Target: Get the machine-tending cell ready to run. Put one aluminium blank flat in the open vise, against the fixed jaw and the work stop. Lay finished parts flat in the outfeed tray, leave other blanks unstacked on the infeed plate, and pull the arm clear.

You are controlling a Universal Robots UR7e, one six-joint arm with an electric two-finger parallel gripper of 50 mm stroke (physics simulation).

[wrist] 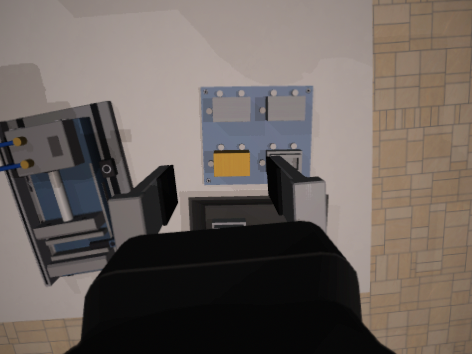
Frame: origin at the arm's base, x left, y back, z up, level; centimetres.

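Seen in the pictures: gripper, fingertip midpoint: (221, 180).
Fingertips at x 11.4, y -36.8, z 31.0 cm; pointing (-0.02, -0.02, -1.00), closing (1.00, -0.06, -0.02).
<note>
Pixels of each thing's top centre, then the offset from my fingertips to it. "spot": a spot on its surface instead. Level surfaces: height alone.
- blue infeed plate, middle of its top: (257, 136) dx +5.0, dy -2.3, dz -38.2 cm
- yellow block, middle of its top: (231, 164) dx +0.0, dy -6.0, dz -34.7 cm
- grey part with a recessed top, middle of its top: (285, 164) dx +8.9, dy -7.1, dz -34.8 cm
- dark outfeed tray, surface spot: (197, 212) spot: dx -7.2, dy -13.8, dz -36.0 cm
- light-edged part, middle of its top: (229, 236) dx -2.2, dy -18.3, dz -34.4 cm
- vise, middle of its top: (54, 210) dx -27.9, dy -8.1, dz -29.1 cm
- vise's grey block, middle of its top: (39, 149) dx -27.8, dy +1.4, dz -29.5 cm
- pale table top, its level: dz -39.1 cm
My gripper (221, 180) is open and empty, above the lower edge of the blue infeed plate (257, 129). Two plain grey blanks, one at upper left (231, 109) and one at upper right (286, 108), lie apart on the plate. A yellow block (231, 163) lies at its lower left. A grey part with a recessed top (292, 159) lies at its lower right, partly behind the right finger. The dark outfeed tray (197, 212) is partly hidden by the gripper; a light-edged part (229, 224) shows inside it. The vise (67, 228) is at left, and no blank is visible in it.
The vise's grey block (42, 145) carries two brass fittings with blue lines. Small round pins (220, 93) stand on the plate beside the parts. The pale table top (150, 60) ends at the right, with tiled floor (420, 150) beyond. The black gripper body hides the lower middle.
</note>
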